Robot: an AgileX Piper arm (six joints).
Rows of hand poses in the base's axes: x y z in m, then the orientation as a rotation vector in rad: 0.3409, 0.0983, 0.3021, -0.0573, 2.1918, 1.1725; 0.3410, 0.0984, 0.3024, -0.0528, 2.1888, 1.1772; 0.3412, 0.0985, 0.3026, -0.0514, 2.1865, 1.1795; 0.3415, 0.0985, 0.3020, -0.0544, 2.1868, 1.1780; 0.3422, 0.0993, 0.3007, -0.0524, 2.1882, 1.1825; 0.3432, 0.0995, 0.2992, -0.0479, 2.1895, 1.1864; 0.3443, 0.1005, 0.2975, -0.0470, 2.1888, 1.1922; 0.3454, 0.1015, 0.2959, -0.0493, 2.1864, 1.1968; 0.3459, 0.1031, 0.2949, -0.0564, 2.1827, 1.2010; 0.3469, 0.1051, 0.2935, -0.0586, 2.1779, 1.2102; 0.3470, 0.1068, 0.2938, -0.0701, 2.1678, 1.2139; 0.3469, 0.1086, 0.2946, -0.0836, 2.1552, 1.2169; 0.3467, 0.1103, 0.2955, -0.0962, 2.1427, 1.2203; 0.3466, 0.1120, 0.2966, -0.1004, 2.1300, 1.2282; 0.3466, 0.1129, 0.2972, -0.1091, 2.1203, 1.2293; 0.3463, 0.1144, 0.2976, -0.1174, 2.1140, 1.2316; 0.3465, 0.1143, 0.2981, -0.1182, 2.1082, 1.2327
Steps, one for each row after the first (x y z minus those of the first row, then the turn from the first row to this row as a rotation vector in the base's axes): 0.0001, 0.0001, 0.0003, 0.0051, 0.0005, -0.0018; 0.0003, 0.0002, 0.0005, 0.0077, -0.0002, -0.0025; 0.0006, 0.0002, -0.0001, 0.0059, -0.0014, -0.0011; 0.0013, 0.0010, -0.0014, 0.0088, 0.0019, -0.0001; 0.0023, 0.0012, -0.0029, 0.0118, 0.0058, -0.0010; 0.0034, 0.0022, -0.0046, 0.0159, 0.0074, 0.0006; 0.0045, 0.0032, -0.0062, 0.0191, 0.0062, 0.0033; 0.0050, 0.0048, -0.0072, 0.0213, 0.0023, 0.0085; 0.0060, 0.0068, -0.0086, 0.0282, 0.0007, 0.0124; 0.0061, 0.0085, -0.0083, 0.0314, -0.0101, 0.0184; 0.0060, 0.0103, -0.0075, 0.0345, -0.0238, 0.0247; 0.0058, 0.0120, -0.0066, 0.0380, -0.0370, 0.0308; 0.0057, 0.0137, -0.0055, 0.0466, -0.0461, 0.0332; 0.0057, 0.0146, -0.0049, 0.0487, -0.0564, 0.0367; 0.0054, 0.0161, -0.0045, 0.0504, -0.0634, 0.0413; 0.0056, 0.0160, -0.0040, 0.0530, -0.0680, 0.0407
